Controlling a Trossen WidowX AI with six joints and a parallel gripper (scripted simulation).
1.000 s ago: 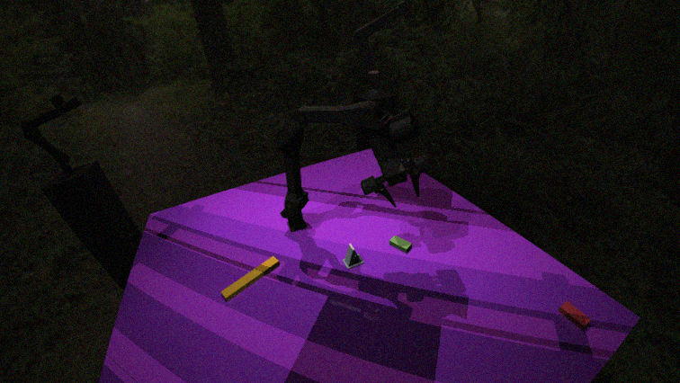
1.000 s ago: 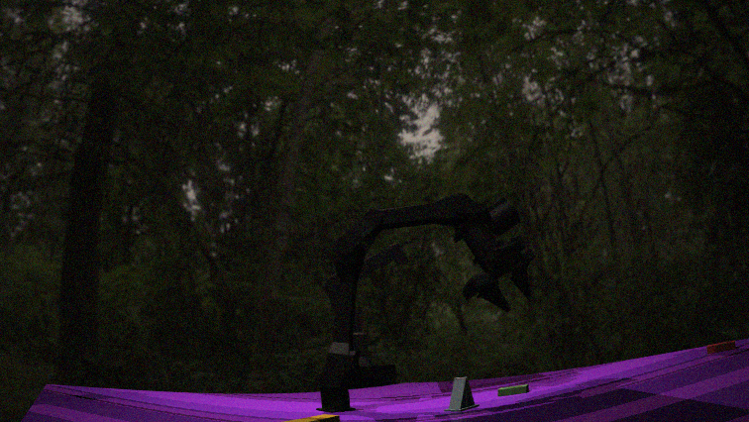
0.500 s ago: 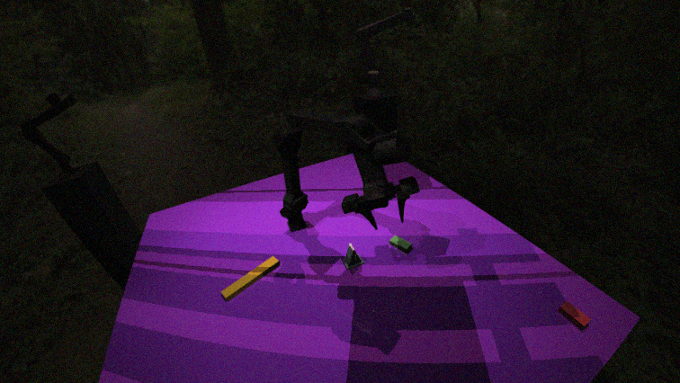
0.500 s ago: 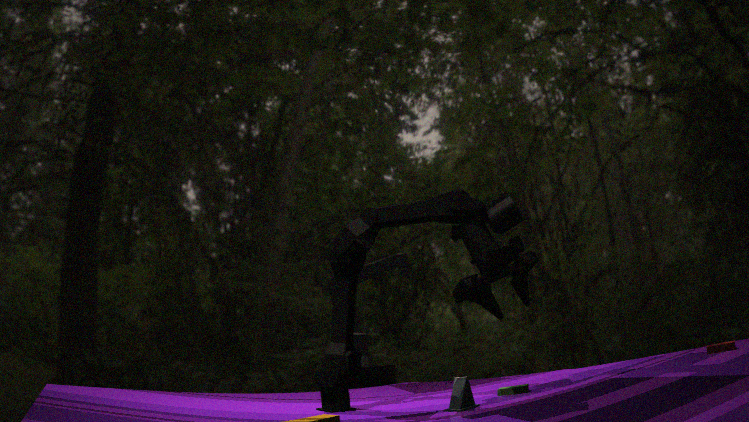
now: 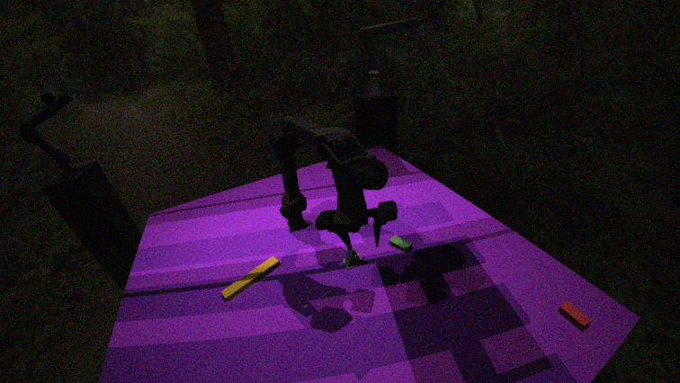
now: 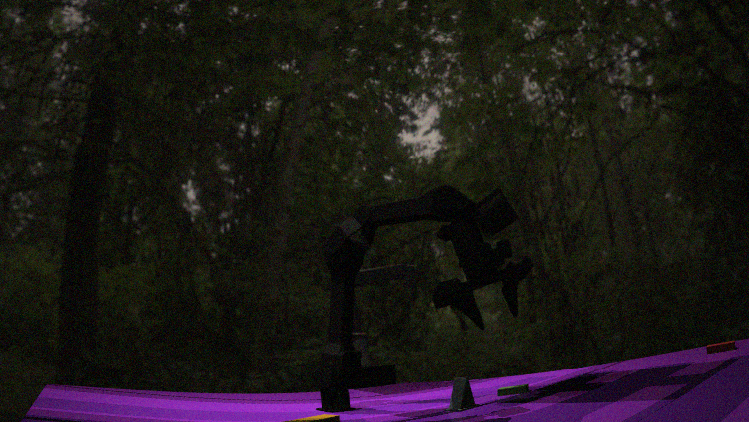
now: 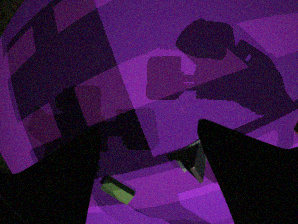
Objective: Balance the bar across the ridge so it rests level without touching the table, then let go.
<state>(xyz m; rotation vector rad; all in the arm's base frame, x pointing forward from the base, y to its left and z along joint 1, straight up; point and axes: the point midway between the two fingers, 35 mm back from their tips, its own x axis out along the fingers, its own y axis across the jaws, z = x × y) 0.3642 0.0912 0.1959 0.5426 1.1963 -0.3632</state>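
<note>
The yellow bar lies 30 cm to the right of my gripper tip, 19 cm behind it and 16 cm below it. The rest, counted from my gripper tip: red block (41 cm to the left, 36 cm ahead, 16 cm below); green block (18 cm to the left, 16 cm below, 9 cm behind).
</note>
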